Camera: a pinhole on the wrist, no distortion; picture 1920 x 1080 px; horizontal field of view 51.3 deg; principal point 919.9 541.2 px. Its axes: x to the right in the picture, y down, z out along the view. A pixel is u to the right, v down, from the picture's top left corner.
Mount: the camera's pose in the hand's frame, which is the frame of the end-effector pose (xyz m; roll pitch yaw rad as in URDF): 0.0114 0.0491 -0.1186 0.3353 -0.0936 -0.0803
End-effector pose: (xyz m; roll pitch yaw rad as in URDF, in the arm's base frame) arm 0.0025 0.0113 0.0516 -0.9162 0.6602 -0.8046
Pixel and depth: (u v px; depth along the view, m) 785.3 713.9 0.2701
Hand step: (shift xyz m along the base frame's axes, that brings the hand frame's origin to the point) 0.0959 0.0496 0.0992
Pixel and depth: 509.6 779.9 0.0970
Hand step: -0.0284 0.0272 -0.0197
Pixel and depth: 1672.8 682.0 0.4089
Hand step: 0.2988 -0.0381 0.1086
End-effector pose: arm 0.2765 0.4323 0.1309 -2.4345 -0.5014 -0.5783
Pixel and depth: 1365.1 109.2 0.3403
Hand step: 0.1753 0.1516 -0.0243
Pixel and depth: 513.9 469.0 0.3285
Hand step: 0.0604 0.1567 -0.1293
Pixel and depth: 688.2 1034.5 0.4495
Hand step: 0.1560 0.1460 -0.2731
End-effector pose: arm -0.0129 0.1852 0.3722 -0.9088 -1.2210 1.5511
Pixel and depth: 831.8 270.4 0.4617
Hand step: -0.1410 -0.3045 0.0435
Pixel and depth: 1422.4 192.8 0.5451
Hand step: -0.1641 -0.3538 0.2162
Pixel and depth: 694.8 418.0 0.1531
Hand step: -0.0121 -0.0254 -0.0158
